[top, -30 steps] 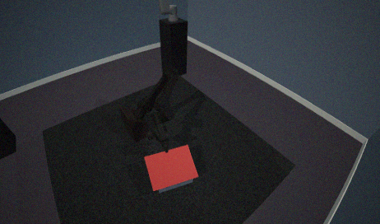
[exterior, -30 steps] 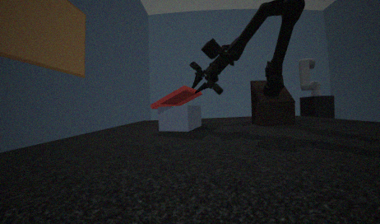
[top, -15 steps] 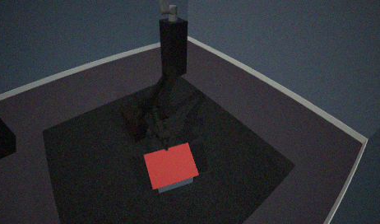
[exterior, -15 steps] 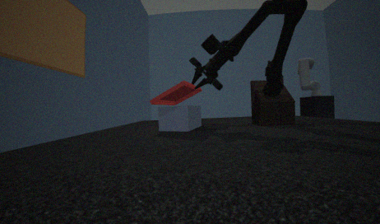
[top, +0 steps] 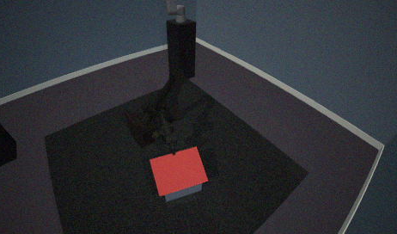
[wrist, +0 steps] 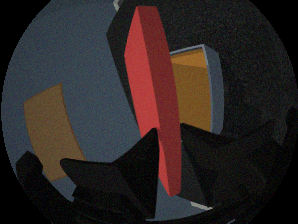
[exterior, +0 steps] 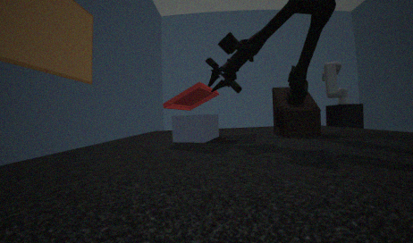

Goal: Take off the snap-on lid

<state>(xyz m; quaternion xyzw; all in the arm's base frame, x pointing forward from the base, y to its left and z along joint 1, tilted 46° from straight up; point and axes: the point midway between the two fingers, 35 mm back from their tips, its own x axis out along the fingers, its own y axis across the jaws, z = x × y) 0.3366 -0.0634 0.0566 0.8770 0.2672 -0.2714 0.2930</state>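
Right now my gripper tip is 7 cm short of the red lid, 2 cm to the left of it and 3 cm above it. Round my gripper tip: storage box 6 cm ahead, 1 cm to the right, 16 cm below.
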